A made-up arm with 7 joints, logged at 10 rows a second.
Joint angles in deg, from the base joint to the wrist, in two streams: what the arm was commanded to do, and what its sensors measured. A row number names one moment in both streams.
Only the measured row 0 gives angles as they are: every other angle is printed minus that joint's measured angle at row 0.
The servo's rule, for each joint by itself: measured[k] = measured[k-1] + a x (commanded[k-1-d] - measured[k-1]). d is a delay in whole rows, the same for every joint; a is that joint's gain. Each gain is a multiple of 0.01, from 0.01 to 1. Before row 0 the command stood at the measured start. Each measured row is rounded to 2 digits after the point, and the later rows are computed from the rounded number. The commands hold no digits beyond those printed.
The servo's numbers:
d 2
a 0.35 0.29 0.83 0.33 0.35 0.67 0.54
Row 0, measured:
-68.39, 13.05, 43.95, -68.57, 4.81, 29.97, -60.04
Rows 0 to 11, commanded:
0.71, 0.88, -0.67, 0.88, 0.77, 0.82, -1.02
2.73, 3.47, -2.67, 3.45, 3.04, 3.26, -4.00
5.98, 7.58, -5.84, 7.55, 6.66, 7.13, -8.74
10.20, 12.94, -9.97, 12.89, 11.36, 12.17, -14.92
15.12, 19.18, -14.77, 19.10, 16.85, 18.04, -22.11
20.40, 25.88, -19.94, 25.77, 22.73, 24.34, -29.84
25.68, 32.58, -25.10, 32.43, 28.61, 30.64, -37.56
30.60, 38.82, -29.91, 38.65, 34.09, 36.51, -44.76
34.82, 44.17, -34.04, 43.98, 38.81, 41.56, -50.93
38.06, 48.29, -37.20, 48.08, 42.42, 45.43, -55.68
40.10, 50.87, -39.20, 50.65, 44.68, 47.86, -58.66
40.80, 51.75, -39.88, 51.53, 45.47, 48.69, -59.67
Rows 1 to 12, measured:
0.00, 0.00, 0.00, 0.00, 0.00, 0.00, 0.00
0.00, 0.00, 0.00, 0.00, 0.00, 0.00, 0.00
0.25, 0.26, -0.56, 0.29, 0.27, 0.55, -0.55
1.12, 1.19, -2.31, 1.33, 1.24, 2.37, -2.41
2.82, 3.04, -5.24, 3.38, 3.14, 5.56, -5.83
5.40, 5.91, -9.17, 6.52, 6.02, 9.99, -10.74
8.80, 9.76, -13.82, 10.67, 9.81, 15.38, -16.88
12.86, 14.43, -18.90, 15.65, 14.33, 21.38, -23.88
17.35, 19.69, -24.05, 21.19, 19.33, 27.58, -31.27
21.99, 25.24, -28.91, 26.95, 24.50, 33.56, -38.55
26.48, 30.73, -33.17, 32.57, 29.51, 38.92, -45.24
30.53, 35.82, -36.51, 37.69, 34.03, 43.28, -50.88

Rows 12 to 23, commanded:
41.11, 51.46, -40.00, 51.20, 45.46, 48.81, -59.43
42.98, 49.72, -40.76, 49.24, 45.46, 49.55, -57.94
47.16, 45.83, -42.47, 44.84, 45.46, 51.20, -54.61
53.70, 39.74, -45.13, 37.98, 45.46, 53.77, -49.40
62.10, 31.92, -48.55, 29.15, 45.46, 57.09, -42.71
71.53, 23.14, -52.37, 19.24, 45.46, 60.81, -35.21
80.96, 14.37, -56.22, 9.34, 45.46, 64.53, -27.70
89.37, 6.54, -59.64, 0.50, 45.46, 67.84, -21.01
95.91, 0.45, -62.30, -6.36, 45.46, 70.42, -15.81
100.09, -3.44, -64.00, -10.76, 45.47, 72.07, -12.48
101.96, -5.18, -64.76, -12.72, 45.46, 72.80, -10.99
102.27, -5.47, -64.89, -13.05, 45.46, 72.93, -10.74
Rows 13 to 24, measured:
33.88, 40.18, -38.74, 41.97, 37.76, 46.35, -55.08
36.30, 43.54, -39.69, 45.12, 40.46, 47.92, -57.56
37.98, 45.84, -39.95, 47.13, 42.21, 48.52, -58.57
39.73, 46.97, -40.62, 47.83, 43.35, 49.21, -58.23
42.33, 46.64, -42.16, 46.84, 44.09, 50.54, -56.28
46.31, 44.64, -44.63, 43.92, 44.57, 52.70, -52.56
51.84, 40.95, -47.88, 39.05, 44.88, 55.64, -47.24
58.73, 35.79, -51.61, 32.51, 45.08, 59.10, -40.74
66.51, 29.58, -55.44, 24.86, 45.21, 62.74, -33.70
74.51, 22.90, -58.93, 16.82, 45.30, 66.16, -26.85
82.00, 16.39, -61.73, 9.17, 45.36, 69.01, -20.89
88.33, 10.64, -63.61, 2.59, 45.40, 71.06, -16.35

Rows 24 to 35, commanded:
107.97, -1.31, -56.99, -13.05, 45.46, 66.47, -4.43
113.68, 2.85, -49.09, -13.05, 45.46, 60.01, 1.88
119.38, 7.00, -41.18, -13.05, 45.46, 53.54, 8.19
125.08, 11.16, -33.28, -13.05, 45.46, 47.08, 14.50
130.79, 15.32, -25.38, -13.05, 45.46, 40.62, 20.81
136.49, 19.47, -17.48, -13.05, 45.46, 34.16, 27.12
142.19, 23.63, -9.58, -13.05, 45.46, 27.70, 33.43
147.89, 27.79, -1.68, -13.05, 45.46, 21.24, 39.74
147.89, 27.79, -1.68, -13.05, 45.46, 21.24, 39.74
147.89, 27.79, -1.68, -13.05, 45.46, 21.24, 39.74
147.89, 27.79, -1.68, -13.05, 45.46, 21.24, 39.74
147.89, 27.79, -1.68, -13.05, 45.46, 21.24, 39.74
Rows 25 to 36, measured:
93.10, 6.05, -64.56, -2.46, 45.42, 72.23, -13.46
96.31, 2.71, -64.83, -5.95, 45.43, 72.70, -11.99
100.39, 1.54, -58.32, -8.29, 45.44, 68.53, -7.91
105.04, 1.92, -50.66, -9.86, 45.45, 62.82, -2.62
110.06, 3.39, -42.79, -10.91, 45.45, 56.60, 3.22
115.32, 5.64, -34.90, -11.62, 45.45, 50.22, 9.31
120.73, 8.45, -27.00, -12.09, 45.45, 43.79, 15.52
126.25, 11.65, -19.10, -12.41, 45.45, 37.34, 21.78
131.83, 15.12, -11.20, -12.62, 45.45, 30.88, 28.07
137.45, 18.79, -3.30, -12.76, 45.45, 24.42, 34.37
141.10, 21.40, -1.96, -12.86, 45.45, 22.29, 37.27
143.48, 23.25, -1.73, -12.92, 45.45, 21.59, 38.60

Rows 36 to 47, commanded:
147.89, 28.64, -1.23, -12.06, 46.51, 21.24, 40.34
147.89, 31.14, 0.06, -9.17, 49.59, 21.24, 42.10
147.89, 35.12, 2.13, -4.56, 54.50, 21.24, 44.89
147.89, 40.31, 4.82, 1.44, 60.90, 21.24, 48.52
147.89, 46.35, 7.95, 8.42, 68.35, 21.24, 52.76
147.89, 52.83, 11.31, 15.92, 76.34, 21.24, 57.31
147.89, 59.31, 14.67, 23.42, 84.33, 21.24, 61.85
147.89, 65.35, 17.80, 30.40, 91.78, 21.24, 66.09
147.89, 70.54, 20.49, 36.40, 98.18, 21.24, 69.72
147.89, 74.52, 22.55, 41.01, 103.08, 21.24, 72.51
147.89, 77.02, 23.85, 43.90, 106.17, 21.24, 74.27
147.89, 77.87, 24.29, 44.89, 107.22, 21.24, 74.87
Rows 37 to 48, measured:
145.02, 24.57, -1.69, -12.96, 45.45, 21.36, 39.22
146.02, 25.50, -1.68, -12.99, 45.45, 21.28, 39.50
146.67, 26.41, -1.31, -12.68, 45.82, 21.25, 39.95
147.10, 27.78, -0.17, -11.52, 47.14, 21.24, 41.11
147.38, 29.91, 1.74, -9.22, 49.72, 21.24, 43.15
147.56, 32.93, 4.30, -5.70, 53.63, 21.24, 46.05
147.68, 36.82, 7.33, -1.04, 58.78, 21.24, 49.67
147.75, 41.46, 10.63, 4.56, 64.93, 21.24, 53.80
147.80, 46.64, 13.98, 10.78, 71.72, 21.24, 58.15
147.83, 52.07, 17.15, 17.25, 78.74, 21.24, 62.44
147.85, 57.43, 19.92, 23.57, 85.54, 21.24, 66.37
147.86, 62.39, 22.10, 29.33, 91.68, 21.24, 69.69

